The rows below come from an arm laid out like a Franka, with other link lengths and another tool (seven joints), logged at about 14 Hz.
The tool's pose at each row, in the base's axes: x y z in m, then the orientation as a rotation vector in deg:
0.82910, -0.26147, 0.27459, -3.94, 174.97, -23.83
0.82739, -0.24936, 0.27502, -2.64, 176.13, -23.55
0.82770, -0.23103, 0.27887, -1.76, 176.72, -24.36
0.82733, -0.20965, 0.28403, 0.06, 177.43, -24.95
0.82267, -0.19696, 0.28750, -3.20, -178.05, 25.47
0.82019, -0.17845, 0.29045, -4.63, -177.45, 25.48
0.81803, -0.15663, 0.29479, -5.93, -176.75, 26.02
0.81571, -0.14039, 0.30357, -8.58, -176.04, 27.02
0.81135, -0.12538, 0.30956, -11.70, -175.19, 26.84
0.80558, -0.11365, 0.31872, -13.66, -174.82, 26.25
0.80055, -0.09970, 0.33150, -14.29, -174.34, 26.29
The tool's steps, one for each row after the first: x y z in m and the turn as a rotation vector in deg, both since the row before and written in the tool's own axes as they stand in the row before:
0.00105, 0.01160, -0.00374, -0.28, 1.19, 0.71
-0.00108, 0.01666, -0.00850, 0.47, 0.76, 0.47
-0.00026, 0.01919, -0.01075, 0.32, 0.93, 1.05
0.00459, 0.01123, -0.00690, 0.29, 1.20, 1.85
0.00313, 0.01684, -0.00800, 0.07, 0.68, 0.83
0.00333, 0.01958, -0.01025, 0.42, 0.68, 0.76
0.00354, 0.01284, -0.01300, 0.70, 0.67, 1.64
0.00592, 0.01206, -0.00999, -0.03, 0.99, 1.91
0.00751, 0.00763, -0.01185, -0.35, 0.53, 1.21
0.00748, 0.00867, -0.01588, 0.09, 0.47, 0.37

